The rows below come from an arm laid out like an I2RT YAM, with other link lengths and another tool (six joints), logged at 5 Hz.
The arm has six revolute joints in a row. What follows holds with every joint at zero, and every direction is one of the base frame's.
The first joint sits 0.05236 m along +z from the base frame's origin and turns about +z.
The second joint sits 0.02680 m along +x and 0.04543 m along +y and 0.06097 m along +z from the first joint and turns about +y.
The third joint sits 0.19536 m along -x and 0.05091 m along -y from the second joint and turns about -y.
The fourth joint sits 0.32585 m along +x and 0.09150 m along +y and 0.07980 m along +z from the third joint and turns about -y.
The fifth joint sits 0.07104 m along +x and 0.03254 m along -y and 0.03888 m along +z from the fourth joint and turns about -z.
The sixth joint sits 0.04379 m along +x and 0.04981 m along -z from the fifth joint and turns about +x.
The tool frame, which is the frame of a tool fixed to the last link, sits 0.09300 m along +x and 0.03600 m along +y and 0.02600 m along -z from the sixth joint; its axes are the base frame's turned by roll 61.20, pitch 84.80 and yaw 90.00 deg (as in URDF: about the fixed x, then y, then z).
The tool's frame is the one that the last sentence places.
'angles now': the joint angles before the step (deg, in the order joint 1, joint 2, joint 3, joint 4, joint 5, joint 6). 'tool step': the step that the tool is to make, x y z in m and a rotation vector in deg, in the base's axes. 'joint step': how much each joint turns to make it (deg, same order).
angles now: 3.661, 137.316, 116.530, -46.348, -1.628, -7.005
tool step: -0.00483, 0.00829, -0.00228, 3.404, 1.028, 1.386
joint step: -0.022, 0.045, -0.654, -0.109, -3.738, 0.022
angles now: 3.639, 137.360, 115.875, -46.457, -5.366, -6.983
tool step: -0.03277, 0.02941, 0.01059, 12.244, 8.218, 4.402
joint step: 0.197, -0.023, -0.002, -7.453, -13.420, 0.021
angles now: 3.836, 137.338, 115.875, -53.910, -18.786, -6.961
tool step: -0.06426, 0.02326, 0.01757, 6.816, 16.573, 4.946
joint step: 1.552, -0.024, -0.068, -17.026, -8.415, -2.732
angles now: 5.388, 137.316, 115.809, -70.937, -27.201, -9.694
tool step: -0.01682, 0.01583, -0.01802, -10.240, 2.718, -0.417
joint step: 4.327, 0.020, -1.183, -0.654, 9.508, 5.727
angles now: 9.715, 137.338, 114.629, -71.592, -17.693, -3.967
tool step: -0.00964, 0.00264, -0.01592, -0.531, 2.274, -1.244
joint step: 0.438, -0.001, -3.104, 1.310, -0.022, 1.771
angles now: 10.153, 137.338, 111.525, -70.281, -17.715, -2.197
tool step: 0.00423, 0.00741, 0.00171, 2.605, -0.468, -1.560
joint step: 0.065, 0.000, -0.110, 1.509, -2.623, 1.464
